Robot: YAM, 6 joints.
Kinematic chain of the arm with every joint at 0, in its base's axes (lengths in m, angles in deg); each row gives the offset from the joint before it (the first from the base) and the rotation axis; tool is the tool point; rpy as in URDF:
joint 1: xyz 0 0 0.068 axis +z
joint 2: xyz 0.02 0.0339 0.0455 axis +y
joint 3: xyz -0.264 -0.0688 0 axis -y
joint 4: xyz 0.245 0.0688 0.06 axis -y
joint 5: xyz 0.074 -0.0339 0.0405 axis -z
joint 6: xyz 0.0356 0 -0.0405 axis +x
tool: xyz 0 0 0 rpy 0 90 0
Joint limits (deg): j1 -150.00..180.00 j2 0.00..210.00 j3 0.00..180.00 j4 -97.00..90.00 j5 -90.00..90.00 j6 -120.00..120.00
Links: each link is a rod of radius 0.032 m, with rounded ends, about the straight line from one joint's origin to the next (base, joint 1, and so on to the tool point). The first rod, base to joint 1, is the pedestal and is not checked.
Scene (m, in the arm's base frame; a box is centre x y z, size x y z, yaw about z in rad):
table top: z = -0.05
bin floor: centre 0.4 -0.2 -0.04 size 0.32 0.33 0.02 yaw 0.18
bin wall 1: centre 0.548 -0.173 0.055 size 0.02 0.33 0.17 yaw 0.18
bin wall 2: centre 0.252 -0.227 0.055 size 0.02 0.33 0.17 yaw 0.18
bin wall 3: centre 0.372 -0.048 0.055 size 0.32 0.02 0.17 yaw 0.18
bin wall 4: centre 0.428 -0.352 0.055 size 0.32 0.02 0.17 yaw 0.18
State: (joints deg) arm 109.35 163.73 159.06 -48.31 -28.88 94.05
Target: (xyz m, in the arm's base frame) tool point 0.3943 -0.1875 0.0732
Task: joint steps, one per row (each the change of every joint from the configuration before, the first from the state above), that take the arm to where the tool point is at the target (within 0.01 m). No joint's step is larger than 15 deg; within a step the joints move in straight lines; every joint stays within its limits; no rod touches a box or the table.
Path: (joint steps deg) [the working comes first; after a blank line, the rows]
Joints at the target: -26.82 148.04 115.24 -82.37 -17.24 94.05
Straight joint move there: touches bin wall 1, bin wall 3.

1: -13.62 -3.54 -3.44 -3.57 1.12 0.00
2: -13.62 -3.55 -3.43 -3.56 1.12 0.00
3: -13.62 -3.54 -3.44 -3.57 1.12 0.00
4: -13.62 -3.54 -3.43 -3.57 1.12 0.00
5: -13.62 -3.54 -3.44 -3.57 1.12 0.00
6: -13.62 -3.55 -3.43 -3.56 1.12 0.00
7: -13.62 -3.54 -3.44 -3.57 1.12 0.00
8: -13.62 -3.54 -3.43 -3.57 1.12 0.00
9: -13.62 -3.54 -3.44 -3.57 1.11 0.00
10: -13.62 -3.55 -3.43 -3.56 1.12 0.00
11: 0.02 9.87 -4.74 0.80 0.22 0.00
12: 0.01 9.87 -4.73 0.81 0.23 0.00

